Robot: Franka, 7 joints.
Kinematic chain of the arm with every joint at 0, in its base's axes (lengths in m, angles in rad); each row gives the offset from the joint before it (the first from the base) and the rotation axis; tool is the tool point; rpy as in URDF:
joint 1: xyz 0 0 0.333 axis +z
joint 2: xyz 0 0 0 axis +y
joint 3: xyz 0 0 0.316 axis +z
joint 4: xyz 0.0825 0 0 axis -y
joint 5: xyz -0.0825 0 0.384 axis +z
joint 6: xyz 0 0 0 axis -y
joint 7: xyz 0.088 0 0 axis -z
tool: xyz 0 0 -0.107 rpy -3.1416 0 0
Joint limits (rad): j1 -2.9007..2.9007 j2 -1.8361..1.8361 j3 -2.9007..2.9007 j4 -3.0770..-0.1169 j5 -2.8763..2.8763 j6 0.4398..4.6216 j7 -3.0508..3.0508
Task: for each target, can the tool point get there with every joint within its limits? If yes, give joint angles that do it. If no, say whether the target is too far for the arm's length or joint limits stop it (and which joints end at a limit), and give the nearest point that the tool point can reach.
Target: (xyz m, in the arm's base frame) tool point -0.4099 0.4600 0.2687
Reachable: yes | joints -1.8546 -1.1746 -1.7192 -1.9950 0.9777 3.6333 -2.3821
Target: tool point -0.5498 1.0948 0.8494
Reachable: no: too far | nearest point -0.3548 0.7065 0.6662 | short by 0.472 m
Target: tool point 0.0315 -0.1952 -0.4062
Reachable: no: joint limits stop it (at a limit: joint 2) | nearest point 0.0327 -0.2027 -0.3550 | short by 0.052 m
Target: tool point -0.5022 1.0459 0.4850
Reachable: no: too far | nearest point -0.3682 0.7668 0.4444 | short by 0.312 m
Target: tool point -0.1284 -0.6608 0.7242
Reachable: yes | joints -0.8542 0.4856 -1.2839 -1.3136 -1.1481 2.6589 -0.1053
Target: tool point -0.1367 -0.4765 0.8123
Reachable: yes | joints 1.7835 -0.4207 1.8694 -0.6685 -1.9808 4.1982 1.8938
